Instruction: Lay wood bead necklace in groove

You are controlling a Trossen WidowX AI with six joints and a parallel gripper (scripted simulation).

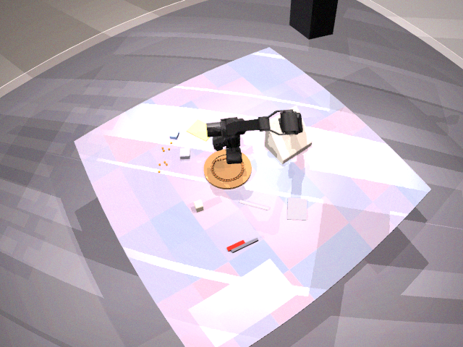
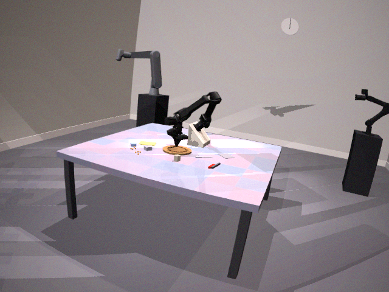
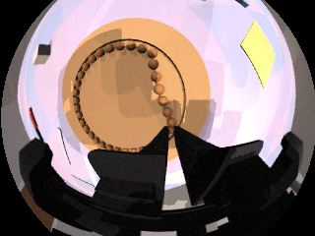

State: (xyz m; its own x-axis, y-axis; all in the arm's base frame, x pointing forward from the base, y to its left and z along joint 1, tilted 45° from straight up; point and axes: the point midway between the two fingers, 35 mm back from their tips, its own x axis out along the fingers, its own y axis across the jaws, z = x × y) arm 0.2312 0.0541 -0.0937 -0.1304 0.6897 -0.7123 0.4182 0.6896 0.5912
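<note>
Right now my gripper tip is 5 cm short of the round bead board, 4 cm to the right of it and 1 cm above it. The rest, counted from my gripper tip: white block: 18 cm ahead, 12 cm to the right; thin rod: 24 cm to the left, 4 cm ahead, 1 cm below; yellow sheet: 22 cm to the right, 5 cm ahead, 1 cm below.
</note>
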